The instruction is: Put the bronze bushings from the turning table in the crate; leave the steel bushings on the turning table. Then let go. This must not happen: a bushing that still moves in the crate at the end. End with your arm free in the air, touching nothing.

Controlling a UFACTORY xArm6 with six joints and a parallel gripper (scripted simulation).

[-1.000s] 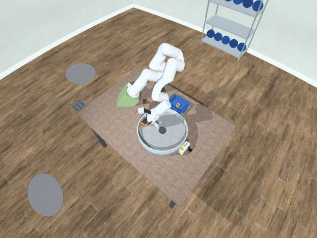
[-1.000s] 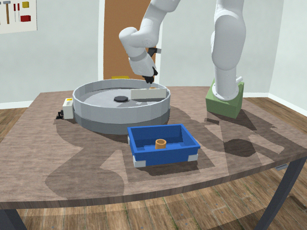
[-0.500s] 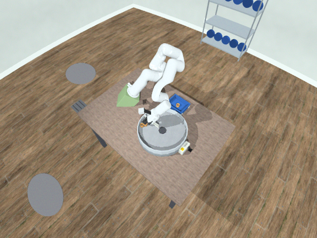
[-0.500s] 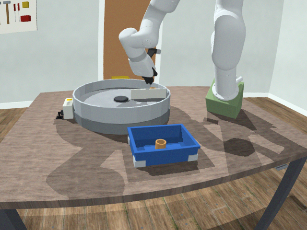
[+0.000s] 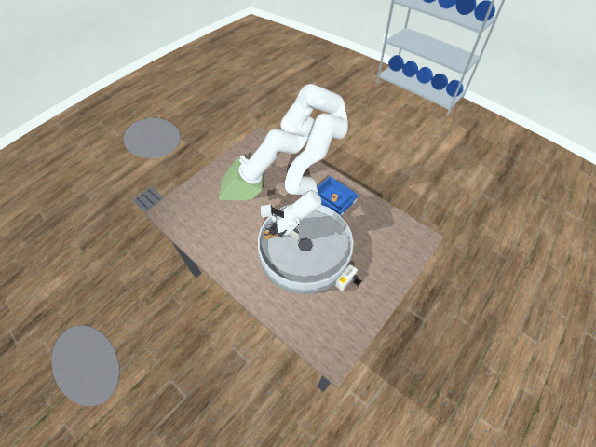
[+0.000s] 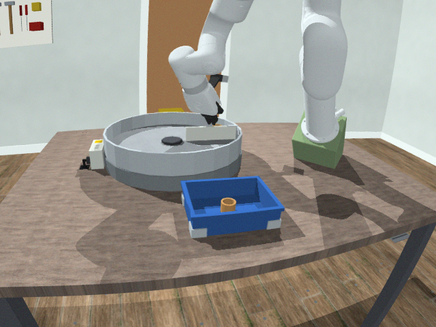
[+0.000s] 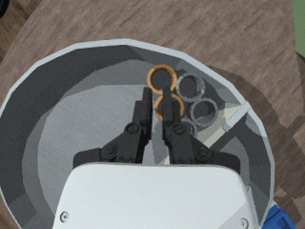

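The blue crate lies 7 cm ahead of my hand, 39 cm to the left of it and 9 cm below it. Round my hand: turning table (14 cm ahead, 5 cm to the left, 6 cm below).
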